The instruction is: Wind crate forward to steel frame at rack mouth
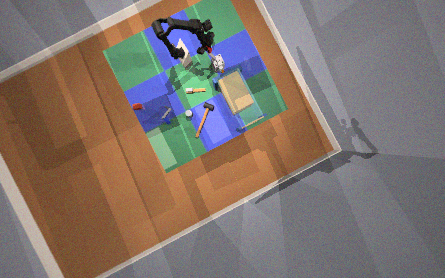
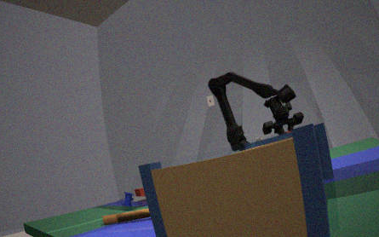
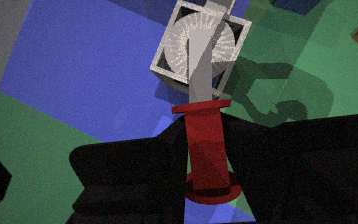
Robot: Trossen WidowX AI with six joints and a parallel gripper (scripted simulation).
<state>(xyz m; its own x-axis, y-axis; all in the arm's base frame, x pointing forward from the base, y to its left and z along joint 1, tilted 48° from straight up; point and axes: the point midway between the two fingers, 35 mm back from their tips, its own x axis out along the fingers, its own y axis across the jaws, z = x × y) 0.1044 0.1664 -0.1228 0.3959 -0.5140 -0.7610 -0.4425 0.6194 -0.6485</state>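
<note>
The winch is 100 mm below my gripper tip, 60 mm ahead of it and 20 mm to the left of it. Round my gripper tip: blue-framed guard cubby: 480 mm ahead, 50 mm below; then red grip: 20 mm behind, 10 mm to the right; then blue piece: 650 mm to the right, 270 mm ahead, 100 mm below.
</note>
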